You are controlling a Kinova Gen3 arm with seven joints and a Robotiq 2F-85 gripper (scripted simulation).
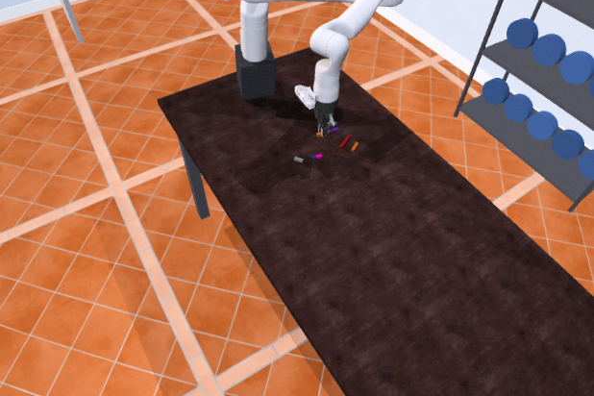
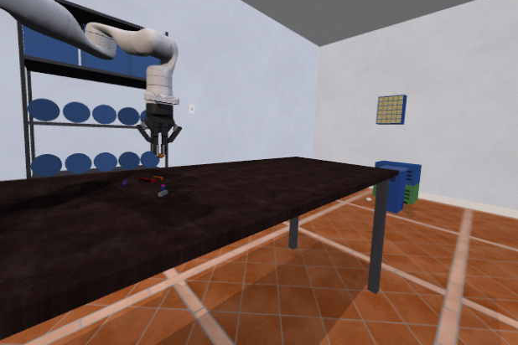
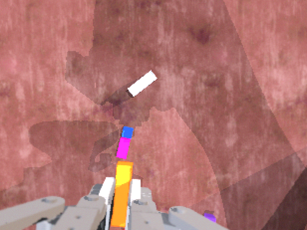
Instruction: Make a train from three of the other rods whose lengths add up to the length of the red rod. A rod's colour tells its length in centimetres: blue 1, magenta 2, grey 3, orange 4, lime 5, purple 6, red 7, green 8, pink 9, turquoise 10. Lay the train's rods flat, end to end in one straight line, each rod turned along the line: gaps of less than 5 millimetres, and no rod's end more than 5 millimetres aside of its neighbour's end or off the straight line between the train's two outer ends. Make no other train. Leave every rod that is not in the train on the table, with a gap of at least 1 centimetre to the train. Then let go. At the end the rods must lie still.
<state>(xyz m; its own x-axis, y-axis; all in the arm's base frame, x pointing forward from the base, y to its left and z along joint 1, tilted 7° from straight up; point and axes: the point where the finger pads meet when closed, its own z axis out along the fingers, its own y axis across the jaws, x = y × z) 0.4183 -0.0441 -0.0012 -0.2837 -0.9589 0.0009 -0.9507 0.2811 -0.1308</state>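
Right now my hand is 120 mm above the magenta rod and 10 mm to the left of it. Also, from my hand: red rod 120 mm below, 110 mm to the left, 10 mm ahead; then grey rod 120 mm below, 70 mm to the right, 30 mm behind; then blue rod 120 mm below, 30 mm to the right.
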